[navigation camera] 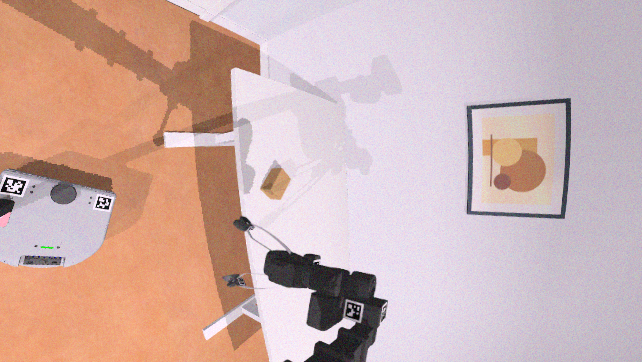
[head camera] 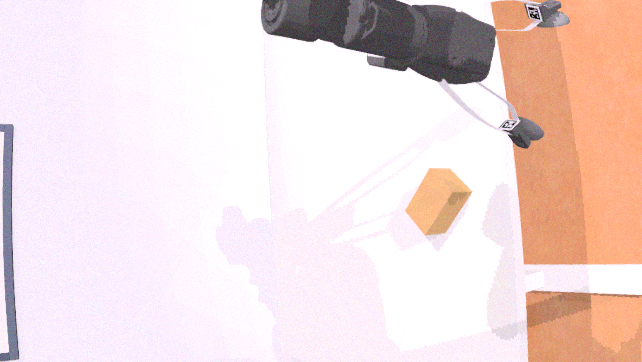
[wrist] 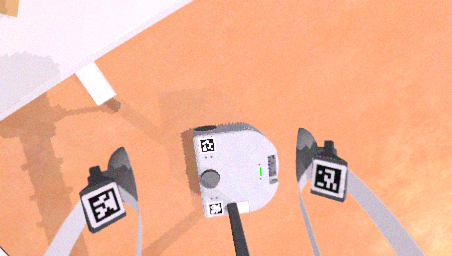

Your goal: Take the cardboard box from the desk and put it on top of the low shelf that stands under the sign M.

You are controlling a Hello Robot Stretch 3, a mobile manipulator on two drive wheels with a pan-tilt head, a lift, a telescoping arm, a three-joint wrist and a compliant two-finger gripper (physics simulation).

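Seen in the pictures: gripper, fingertip midpoint: (navigation camera: 231,249) (head camera: 548,77); robot's base, origin of the base link: (navigation camera: 63,193).
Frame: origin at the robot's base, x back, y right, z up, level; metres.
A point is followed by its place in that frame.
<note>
The cardboard box (head camera: 434,202) @(x -0.190, y 0.490, z 0.771 m) (navigation camera: 275,183) @(x -0.188, y 0.476, z 0.771 m) sits on the white desk (head camera: 320,125) @(x -0.147, y 0.923, z 0.721 m) (navigation camera: 315,215) @(x -0.128, y 0.828, z 0.721 m) (wrist: 100,30), turned at an angle to the desk's edge. A small corner of the box (wrist: 7,7) shows at the top left of the wrist view. My gripper (head camera: 541,76) @(x 0.021, y 0.319, z 0.817 m) (navigation camera: 238,251) @(x 0.021, y 0.319, z 0.817 m) (wrist: 214,156) @(x 0.021, y 0.319, z 0.817 m) is open with its fingers wide apart and nothing between them. In the head and navigation views its fingertips show past the desk's long edge, off to one side of the box and apart from it. The low shelf and the sign M do not show in the present views.
The robot's base (navigation camera: 60,220) @(x 0.091, y 0.014, z 0.160 m) (wrist: 240,170) stands on the orange floor beside the desk. A white desk leg (navigation camera: 180,139) (wrist: 95,84) reaches out at floor level. A framed picture (navigation camera: 469,160) @(x -0.485, y 1.093, z 1.399 m) hangs on the wall behind the desk. The arm's shadow falls across the desk and wall.
</note>
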